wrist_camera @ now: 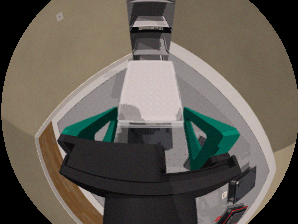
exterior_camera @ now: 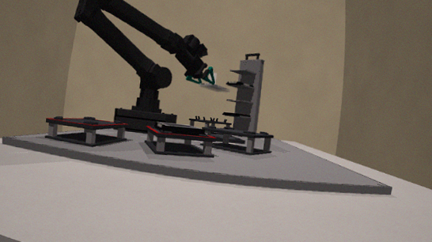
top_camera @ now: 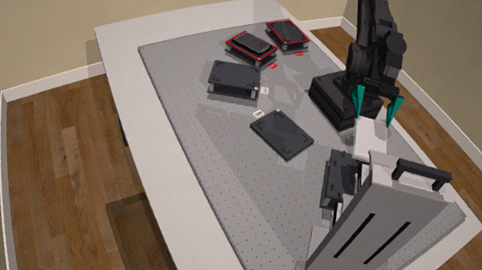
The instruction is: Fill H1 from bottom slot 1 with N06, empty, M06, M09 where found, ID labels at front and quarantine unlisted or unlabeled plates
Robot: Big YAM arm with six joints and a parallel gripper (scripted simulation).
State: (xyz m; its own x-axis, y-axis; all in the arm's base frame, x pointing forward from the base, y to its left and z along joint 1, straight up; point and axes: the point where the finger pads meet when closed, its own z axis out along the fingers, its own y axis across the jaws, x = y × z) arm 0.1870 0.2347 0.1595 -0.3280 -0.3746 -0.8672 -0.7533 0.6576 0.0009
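Right now the white plate is 40 mm ahead of my hand, 40 mm to the left of it and 20 mm below it. Also, from my hand: H1 deck label: 50 mm ahead, 210 mm to the left, 230 mm below; then plate hotel H1: 210 mm ahead, 240 mm to the left, 30 mm below; then red-rimmed quarantine nest: 190 mm behind, 650 mm to the right, 190 mm below.
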